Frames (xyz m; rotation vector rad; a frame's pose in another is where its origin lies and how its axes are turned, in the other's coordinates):
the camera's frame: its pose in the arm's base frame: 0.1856 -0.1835 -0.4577 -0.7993 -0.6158 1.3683
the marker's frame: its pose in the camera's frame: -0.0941 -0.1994 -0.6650 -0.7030 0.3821 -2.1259
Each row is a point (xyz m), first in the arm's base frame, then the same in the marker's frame.
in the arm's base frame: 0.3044 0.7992 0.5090
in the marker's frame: 0.4519 0.3737 1.6542
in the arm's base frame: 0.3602 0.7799 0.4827
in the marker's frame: 0.4460 0.4059 1.5984
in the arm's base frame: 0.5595 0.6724 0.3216
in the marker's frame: 0.3832 0.4907 1.3414
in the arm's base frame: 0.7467 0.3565 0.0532
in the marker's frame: 0.3180 0.4377 0.8944
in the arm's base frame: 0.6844 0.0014 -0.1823
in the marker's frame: 0.2611 0.1612 0.5692
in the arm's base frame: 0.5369 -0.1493 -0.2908
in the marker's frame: 0.2109 -0.0576 0.4926
